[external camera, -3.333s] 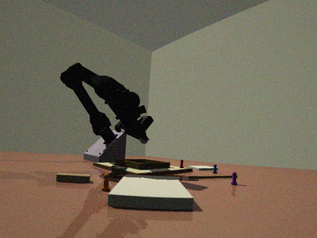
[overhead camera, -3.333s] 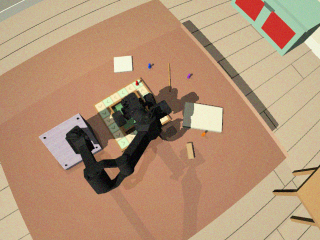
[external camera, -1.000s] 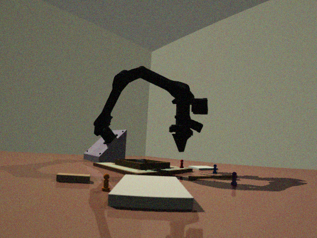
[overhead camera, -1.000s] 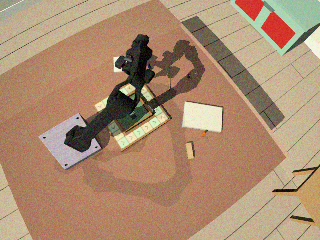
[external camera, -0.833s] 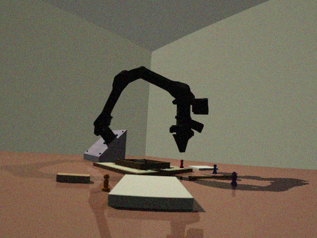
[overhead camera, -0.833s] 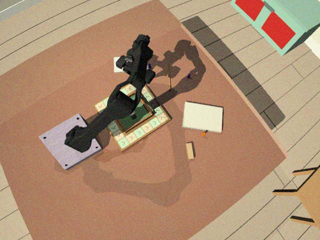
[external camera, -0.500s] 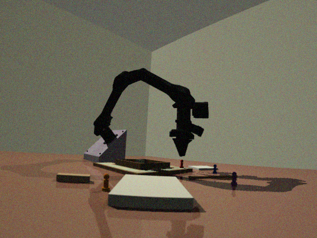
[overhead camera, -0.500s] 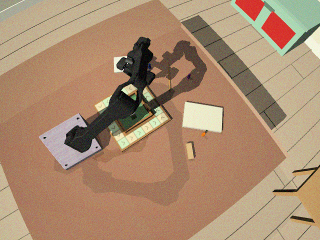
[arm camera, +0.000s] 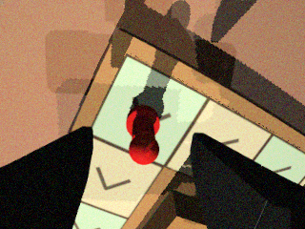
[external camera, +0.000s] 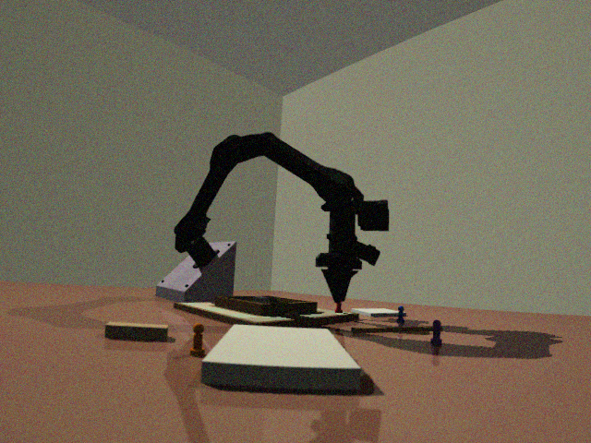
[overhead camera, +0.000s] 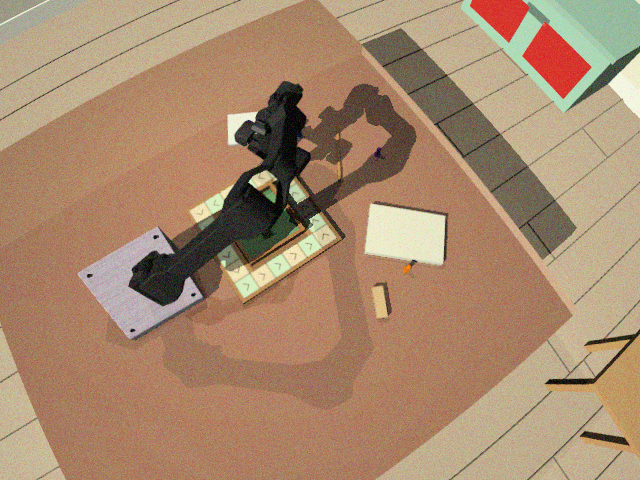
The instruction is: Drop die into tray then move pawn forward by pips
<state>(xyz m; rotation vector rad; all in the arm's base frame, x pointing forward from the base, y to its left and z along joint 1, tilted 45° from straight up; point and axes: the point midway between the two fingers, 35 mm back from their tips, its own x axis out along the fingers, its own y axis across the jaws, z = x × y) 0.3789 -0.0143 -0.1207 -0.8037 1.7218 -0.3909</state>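
The red pawn lies 1 cm below my gripper tip. The rest, counted from my gripper tip: wooden stick: 16 cm ahead, 7 cm to the right, 3 cm below; blue pawn: 12 cm ahead, 5 cm to the left, 2 cm below; white die: 12 cm to the right, 12 cm behind, 1 cm below.
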